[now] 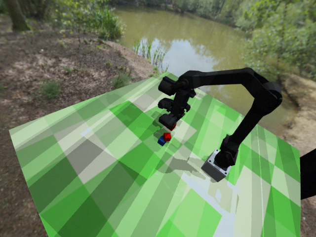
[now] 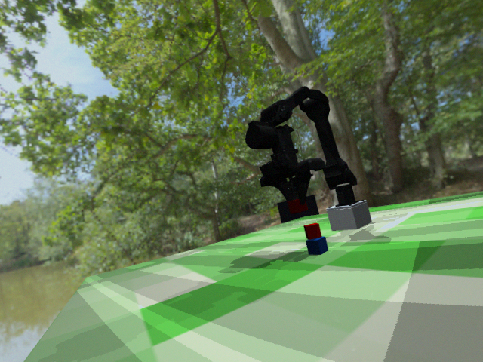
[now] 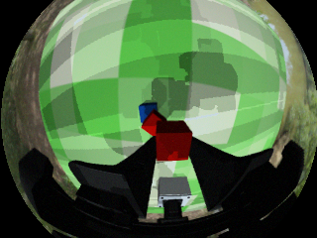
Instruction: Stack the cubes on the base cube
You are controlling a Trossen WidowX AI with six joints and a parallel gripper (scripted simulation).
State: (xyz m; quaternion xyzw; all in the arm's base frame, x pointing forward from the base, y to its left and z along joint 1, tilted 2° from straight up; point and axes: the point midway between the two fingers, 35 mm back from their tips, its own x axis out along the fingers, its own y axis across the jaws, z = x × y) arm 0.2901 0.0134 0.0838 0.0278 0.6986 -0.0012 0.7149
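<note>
Now: the red cube 7 cm below my gripper tip, 2 cm to the left of it and 1 cm behind it. Round my gripper tip: blue base cube 10 cm below, 4 cm to the left, 1 cm ahead.
</note>
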